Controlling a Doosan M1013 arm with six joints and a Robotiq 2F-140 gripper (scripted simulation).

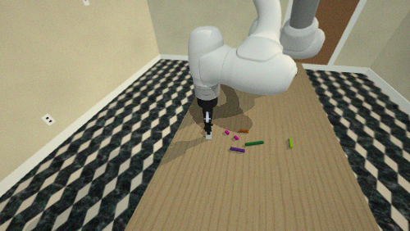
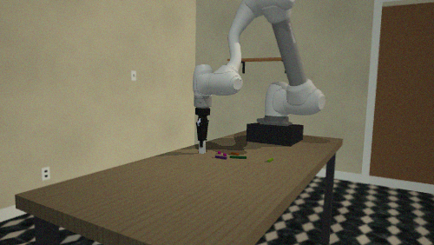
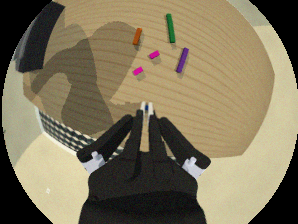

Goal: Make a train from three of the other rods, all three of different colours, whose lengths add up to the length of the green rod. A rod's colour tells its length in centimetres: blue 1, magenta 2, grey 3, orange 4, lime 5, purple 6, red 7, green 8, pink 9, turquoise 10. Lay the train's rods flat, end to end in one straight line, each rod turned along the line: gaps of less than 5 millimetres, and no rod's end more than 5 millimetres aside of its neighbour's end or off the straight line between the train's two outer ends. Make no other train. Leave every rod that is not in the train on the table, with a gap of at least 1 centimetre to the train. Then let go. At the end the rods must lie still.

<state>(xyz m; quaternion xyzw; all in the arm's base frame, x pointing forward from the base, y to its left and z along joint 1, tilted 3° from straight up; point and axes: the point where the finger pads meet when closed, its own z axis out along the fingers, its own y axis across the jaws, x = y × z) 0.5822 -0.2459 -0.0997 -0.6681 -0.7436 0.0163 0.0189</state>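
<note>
My hand is 36 cm to the right of the lime rod, 3 cm above it and 1 cm past it. From my hand the other things lie so: tiny blue piece: 3 cm below; purple rod: 13 cm to the left, 6 cm ahead, 3 cm below; orange rod: 16 cm to the left, 5 cm behind, 3 cm below.
</note>
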